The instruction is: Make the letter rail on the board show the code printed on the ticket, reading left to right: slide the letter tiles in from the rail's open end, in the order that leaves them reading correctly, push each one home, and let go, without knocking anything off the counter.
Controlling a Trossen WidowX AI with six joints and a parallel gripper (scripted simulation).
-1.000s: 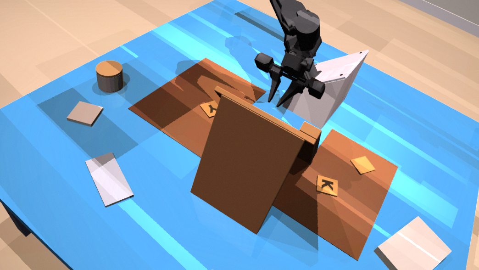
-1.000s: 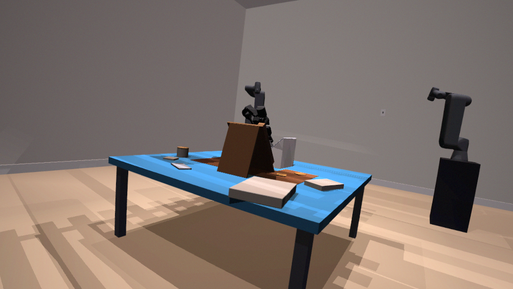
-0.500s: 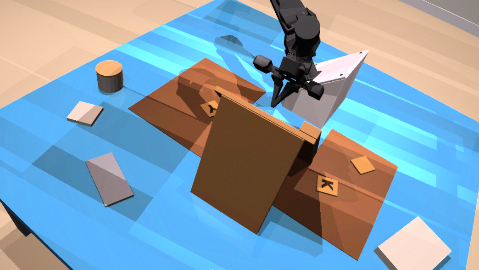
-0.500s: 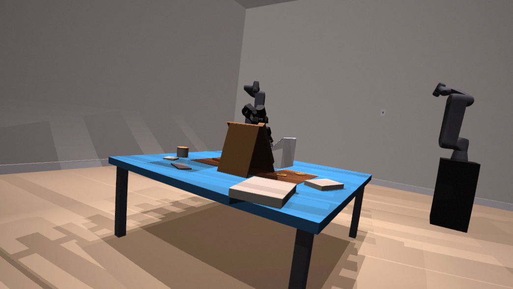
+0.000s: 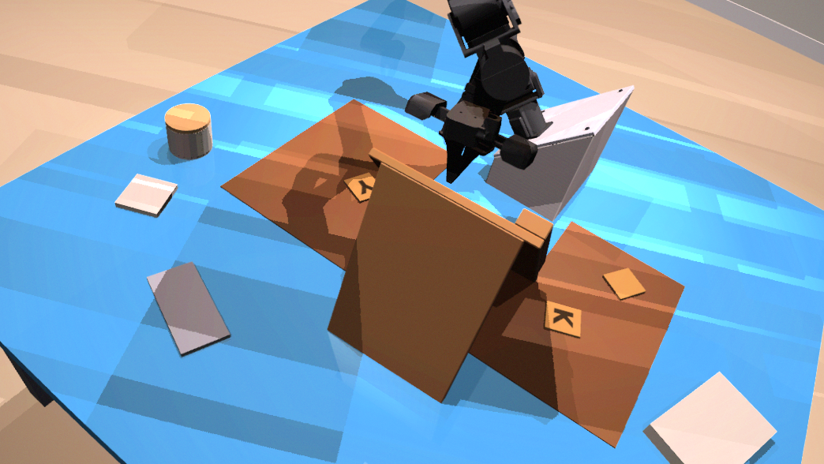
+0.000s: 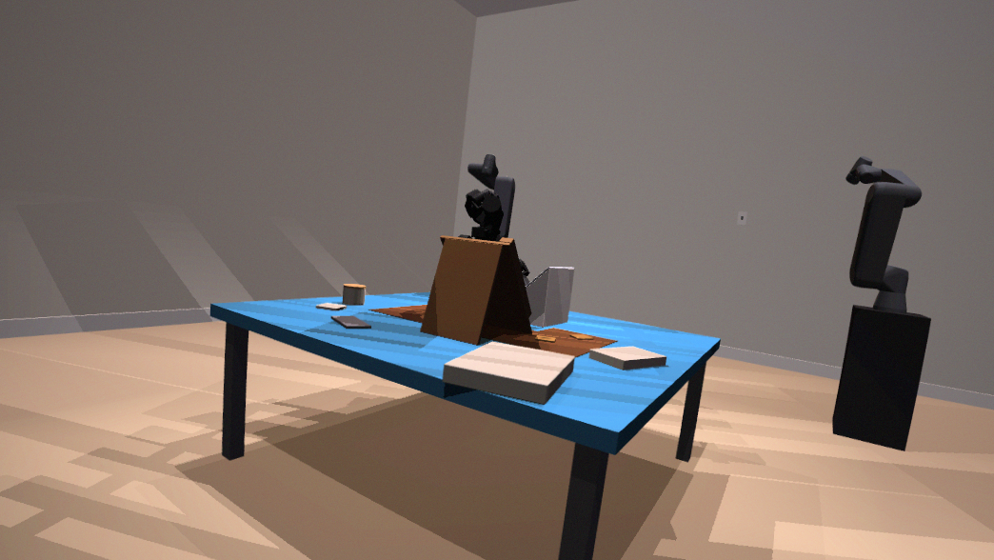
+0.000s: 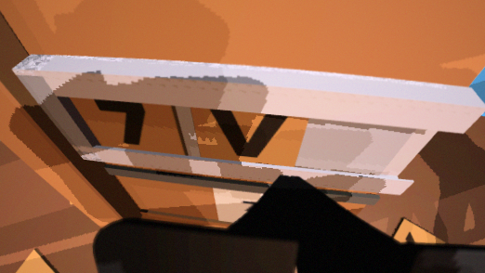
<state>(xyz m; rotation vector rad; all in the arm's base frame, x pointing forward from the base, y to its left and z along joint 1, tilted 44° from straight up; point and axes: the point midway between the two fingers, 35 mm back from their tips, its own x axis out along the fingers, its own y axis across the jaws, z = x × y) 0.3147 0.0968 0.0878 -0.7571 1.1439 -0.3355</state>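
Now: gripper tip 100 mm above the white ticket and 30 mm past it. The rest, counted from my gripper tip: grey card 320 mm ahead, 200 mm to the right, 190 mm below; then brown mat 190 mm below, 130 mm behind, 10 mm to the left; then white card 430 mm to the right, 230 mm ahead, 190 mm below.
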